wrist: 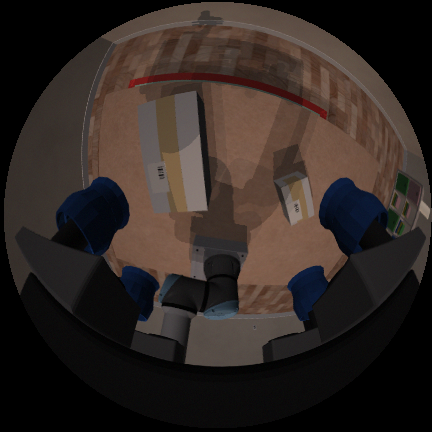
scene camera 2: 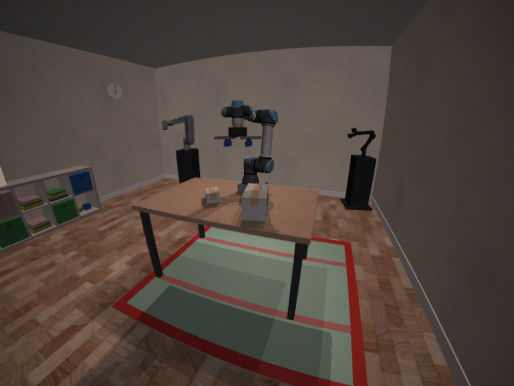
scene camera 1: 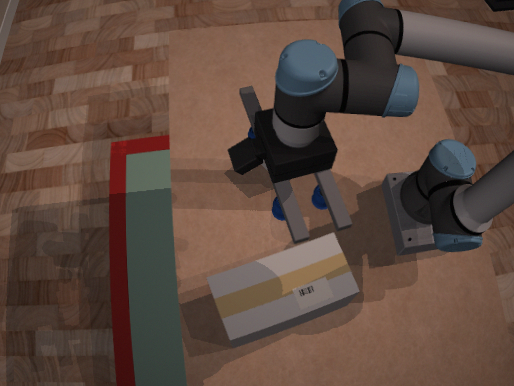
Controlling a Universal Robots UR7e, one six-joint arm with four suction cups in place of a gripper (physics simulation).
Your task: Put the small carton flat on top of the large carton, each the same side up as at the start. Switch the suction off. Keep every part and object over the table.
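Where they show: hand, its tool point: [wrist: 224, 256] [scene camera 2: 238, 146]; arm's base, origin of its link: [wrist: 221, 266] [scene camera 2: 250, 182] [scene camera 1: 425, 198].
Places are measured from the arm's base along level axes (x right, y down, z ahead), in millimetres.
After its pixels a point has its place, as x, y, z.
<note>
The large carton [scene camera 1: 250, 292] @[-116, -86, 525] [scene camera 2: 254, 207] @[-135, -25, 603] [wrist: 185, 135] @[-81, -86, 493] lies on the table [scene camera 1: 210, 90] @[552, 65, 454] [scene camera 2: 175, 196] @[597, 65, 287] [wrist: 117, 150] @[-399, 65, 487], with a tan tape strip and a barcode label on its top. The small carton [scene camera 2: 212, 196] @[225, 11, 369] [wrist: 295, 200] @[239, -13, 304] stands apart from it on the table, also with tape and a label showing. In scene camera 1 the small carton is not clearly visible. My gripper [scene camera 1: 287, 166] @[4, -372, 418] [scene camera 2: 238, 143] @[4, -372, 418] is open: its blue suction cups hang high above the table with no carton on them. The cups show at both sides of the wrist view, with the cartons far below.
The arm's base [scene camera 1: 410, 215] @[-34, -8, 67] [scene camera 2: 248, 187] @[19, 8, 92] [wrist: 220, 245] @[-5, 19, 98] stands on the table near the large carton. A green and red mat [scene camera 1: 150, 250] [scene camera 2: 225, 310] lies on the floor. A shelf unit and two other arms on black pedestals [scene camera 2: 188, 166] [scene camera 2: 361, 182] stand away from the table.
</note>
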